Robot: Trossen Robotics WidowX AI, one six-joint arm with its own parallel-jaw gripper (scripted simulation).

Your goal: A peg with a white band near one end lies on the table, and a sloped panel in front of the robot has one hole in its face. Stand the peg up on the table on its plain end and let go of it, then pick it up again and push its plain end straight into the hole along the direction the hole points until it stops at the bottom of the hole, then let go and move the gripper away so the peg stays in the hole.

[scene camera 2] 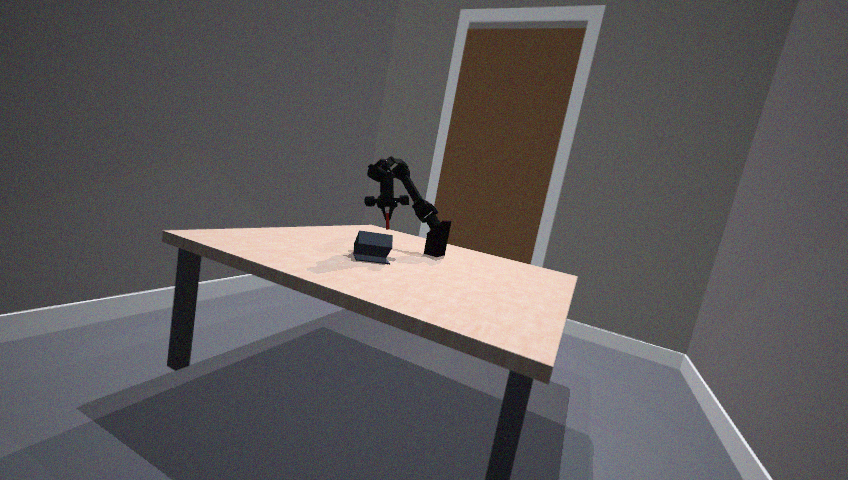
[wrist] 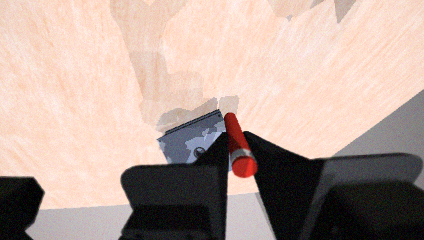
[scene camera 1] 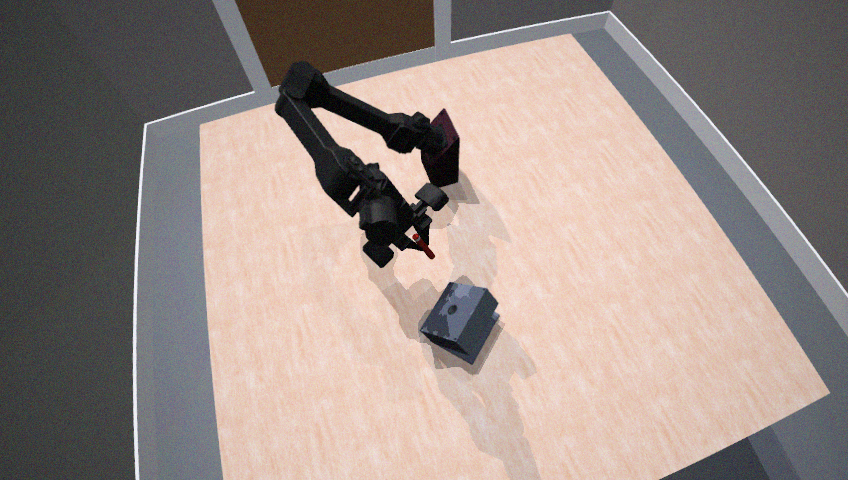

same spot on sloped panel: (wrist: 177, 147) = (scene camera 1: 435, 321)
